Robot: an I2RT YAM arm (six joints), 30 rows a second.
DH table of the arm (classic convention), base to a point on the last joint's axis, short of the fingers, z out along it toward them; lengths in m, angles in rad. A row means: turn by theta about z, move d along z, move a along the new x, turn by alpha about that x. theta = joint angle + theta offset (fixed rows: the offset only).
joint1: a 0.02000; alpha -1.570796; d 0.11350; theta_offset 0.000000
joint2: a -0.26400; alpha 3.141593; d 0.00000; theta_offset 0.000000
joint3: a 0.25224; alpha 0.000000; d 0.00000; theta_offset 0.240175
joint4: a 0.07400; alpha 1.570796; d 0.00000; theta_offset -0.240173
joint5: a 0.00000; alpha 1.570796; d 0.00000; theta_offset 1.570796
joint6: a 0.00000; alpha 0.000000; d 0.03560; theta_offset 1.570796
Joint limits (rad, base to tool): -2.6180..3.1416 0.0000..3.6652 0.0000..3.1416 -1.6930..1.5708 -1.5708..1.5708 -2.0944..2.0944
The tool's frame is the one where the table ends.
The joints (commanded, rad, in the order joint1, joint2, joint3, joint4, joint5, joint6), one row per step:
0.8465, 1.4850, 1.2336, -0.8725, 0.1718, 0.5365
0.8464, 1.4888, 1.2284, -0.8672, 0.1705, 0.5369
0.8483, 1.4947, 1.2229, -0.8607, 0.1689, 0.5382
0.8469, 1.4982, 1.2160, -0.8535, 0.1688, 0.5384
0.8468, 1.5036, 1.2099, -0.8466, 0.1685, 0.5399
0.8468, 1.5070, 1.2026, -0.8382, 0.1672, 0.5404
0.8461, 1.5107, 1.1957, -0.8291, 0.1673, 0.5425
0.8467, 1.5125, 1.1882, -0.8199, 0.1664, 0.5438
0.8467, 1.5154, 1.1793, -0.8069, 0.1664, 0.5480
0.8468, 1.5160, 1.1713, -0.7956, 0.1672, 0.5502
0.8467, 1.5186, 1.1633, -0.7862, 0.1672, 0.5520
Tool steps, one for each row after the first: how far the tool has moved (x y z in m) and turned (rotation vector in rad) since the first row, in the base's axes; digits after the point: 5 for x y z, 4 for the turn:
0.00039, 0.00046, -0.00237, -0.0018, 0.0034, 0.0001
0.00059, 0.00163, -0.00535, -0.0040, 0.0080, 0.0015
0.00123, 0.00173, -0.00806, -0.0063, 0.0102, 0.0000
0.00179, 0.00234, -0.01107, -0.0089, 0.0138, -0.0013
0.00210, 0.00275, -0.01381, -0.0097, 0.0163, -0.0012
0.00268, 0.00309, -0.01649, -0.0100, 0.0176, -0.0039
0.00271, 0.00344, -0.01881, -0.0090, 0.0186, -0.0040
0.00312, 0.00390, -0.02167, -0.0064, 0.0186, -0.0078
0.00325, 0.00406, -0.02370, -0.0040, 0.0167, -0.0100
0.00346, 0.00424, -0.02637, -0.0042, 0.0179, -0.0117

